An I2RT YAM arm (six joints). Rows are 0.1 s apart.
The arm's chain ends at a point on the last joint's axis. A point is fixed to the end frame.
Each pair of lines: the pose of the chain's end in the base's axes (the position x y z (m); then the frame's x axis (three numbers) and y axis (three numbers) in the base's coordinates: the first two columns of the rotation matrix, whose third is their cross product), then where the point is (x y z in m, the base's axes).
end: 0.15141 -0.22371 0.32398 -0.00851 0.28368 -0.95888 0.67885 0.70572 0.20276
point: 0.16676 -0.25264 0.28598
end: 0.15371 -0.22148 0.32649 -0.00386 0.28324 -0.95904 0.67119 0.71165 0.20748
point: 0.16959 -0.25029 0.28862
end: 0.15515 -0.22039 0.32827 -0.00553 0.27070 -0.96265 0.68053 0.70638 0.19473
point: 0.17050 -0.24988 0.29070
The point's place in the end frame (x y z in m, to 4 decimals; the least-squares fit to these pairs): 0.0281 -0.0177 0.0376
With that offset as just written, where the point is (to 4 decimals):
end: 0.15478 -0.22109 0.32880 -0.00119 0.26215 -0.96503 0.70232 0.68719 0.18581
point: 0.1691 -0.2514 0.2914
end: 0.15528 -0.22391 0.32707 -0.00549 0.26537 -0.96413 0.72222 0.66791 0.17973
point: 0.1683 -0.2544 0.2895
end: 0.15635 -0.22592 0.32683 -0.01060 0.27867 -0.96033 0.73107 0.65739 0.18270
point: 0.1688 -0.2561 0.2887
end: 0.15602 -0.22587 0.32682 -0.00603 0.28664 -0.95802 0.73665 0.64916 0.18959
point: 0.1682 -0.2558 0.2885
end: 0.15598 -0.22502 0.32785 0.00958 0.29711 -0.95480 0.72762 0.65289 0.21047
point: 0.1692 -0.2544 0.2894
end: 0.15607 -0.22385 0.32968 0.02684 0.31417 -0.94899 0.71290 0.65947 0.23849
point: 0.1706 -0.2524 0.2910
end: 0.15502 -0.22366 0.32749 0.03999 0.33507 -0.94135 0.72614 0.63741 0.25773
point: 0.1691 -0.2516 0.2883
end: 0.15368 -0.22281 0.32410 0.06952 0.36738 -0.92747 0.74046 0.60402 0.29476
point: 0.1677 -0.2498 0.2842
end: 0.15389 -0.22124 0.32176 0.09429 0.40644 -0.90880 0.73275 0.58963 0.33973
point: 0.1689 -0.2465 0.2811
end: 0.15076 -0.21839 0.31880 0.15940 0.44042 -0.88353 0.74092 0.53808 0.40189
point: 0.1667 -0.2426 0.2778
